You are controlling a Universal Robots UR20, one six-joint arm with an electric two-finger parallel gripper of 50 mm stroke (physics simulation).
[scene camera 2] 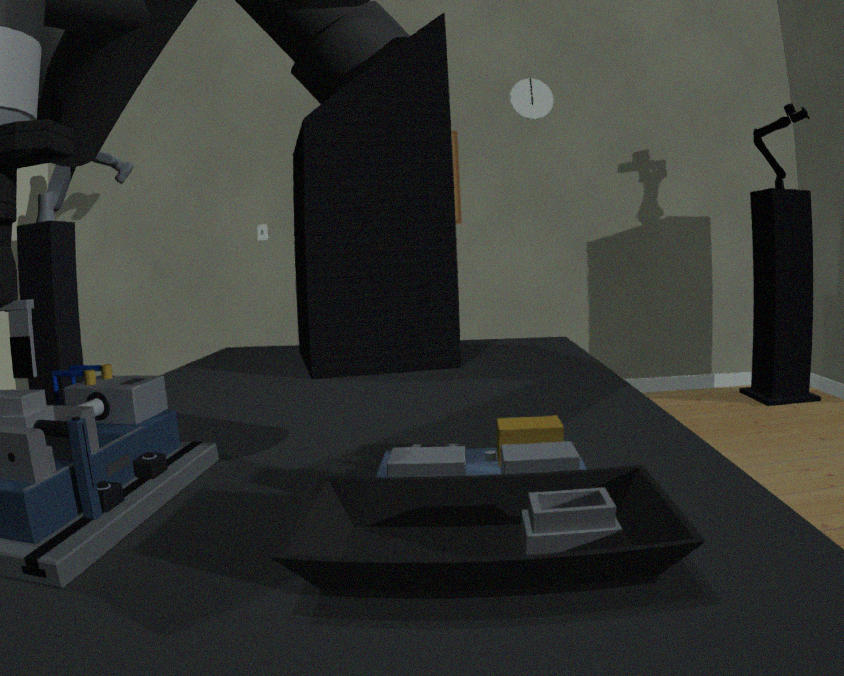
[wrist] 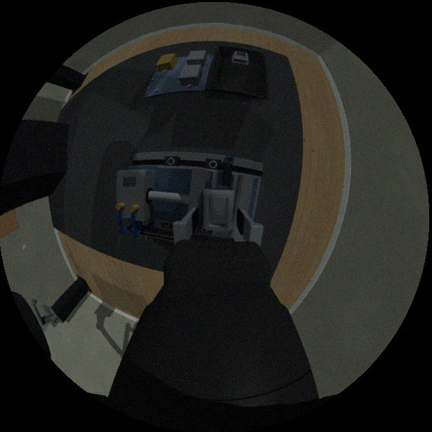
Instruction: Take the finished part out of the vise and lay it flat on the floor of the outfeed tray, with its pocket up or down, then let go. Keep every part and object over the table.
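Frame: origin at the arm's base, x ahead, y left, z up, level; metres.
Where they show: gripper, fingertip midpoint: (scene camera 2: 6, 383).
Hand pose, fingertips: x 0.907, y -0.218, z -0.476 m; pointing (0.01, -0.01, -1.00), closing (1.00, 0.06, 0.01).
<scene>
Each offset is from my fingertips to the top centre of the thing. "spot": to the spot under its first point.
The finished part (wrist: 218, 206), a light grey block with a rectangular pocket facing up, sits between the jaws of the vise @(dx -0.063, dy +0.007, dz -0.024 m) (scene camera 2: 35, 501) (wrist: 174, 175). My gripper (wrist: 217, 215) is open and empty, with its fingertips above the vise and spread wide to either side of the part's near end in the wrist view. The exact height of the fingertips over the part is hard to tell. In the scene view one finger shows at the left edge. The black outfeed tray (scene camera 2: 486, 578) (wrist: 244, 83) has sloping walls and holds another grey pocketed part @(dx +0.029, dy +0.427, dz -0.076 m) (scene camera 2: 572, 512) (wrist: 240, 57), pocket up.
A blue plate @(dx -0.137, dy +0.379, dz -0.115 m) (scene camera 2: 479, 466) (wrist: 165, 86) beside the tray carries two grey blocks @(dx -0.093, dy +0.333, dz -0.079 m) (scene camera 2: 426, 460) @(dx -0.090, dy +0.423, dz -0.079 m) (scene camera 2: 539, 456) and a yellow block @(dx -0.180, dy +0.426, dz -0.080 m) (scene camera 2: 529, 430) (wrist: 167, 62). A blue post @(dx +0.010, dy +0.078, dz -0.025 m) (scene camera 2: 84, 468) (wrist: 228, 170) stands at the vise's side. Blue handles with yellow knobs @(spot: dx -0.171, dy +0.000, dz -0.019 m) (scene camera 2: 107, 371) (wrist: 134, 208) stand at its end.
</scene>
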